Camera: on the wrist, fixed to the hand. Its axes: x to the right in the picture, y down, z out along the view.
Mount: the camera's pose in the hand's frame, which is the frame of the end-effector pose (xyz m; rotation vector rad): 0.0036 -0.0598 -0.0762 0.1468 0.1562 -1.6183
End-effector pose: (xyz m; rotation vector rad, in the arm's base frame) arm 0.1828 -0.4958 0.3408 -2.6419 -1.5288 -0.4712
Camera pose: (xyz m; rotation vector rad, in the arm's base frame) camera 0.1155 -0.4773 0.4081 0.6779 3.0278 0.4734
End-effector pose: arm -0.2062 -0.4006 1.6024 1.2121 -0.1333 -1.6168
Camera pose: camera -0.1885 -0.3423 1.5270 -1.3460 -0.9193 2.3123
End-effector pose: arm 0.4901 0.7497 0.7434 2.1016 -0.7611 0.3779
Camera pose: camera 0.5314 0.8368 0.7536 2.0883 1.1253 -0.3188
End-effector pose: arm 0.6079 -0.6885 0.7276 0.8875 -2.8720 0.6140
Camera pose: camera 0.6346 -0.7053 0.8193 2.3896 -1.1539 0.5319
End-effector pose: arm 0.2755 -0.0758 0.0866 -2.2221 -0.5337 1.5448
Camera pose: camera 0.3430 -0.0298 0.1388 -1.0008 -1.5161 0.4567
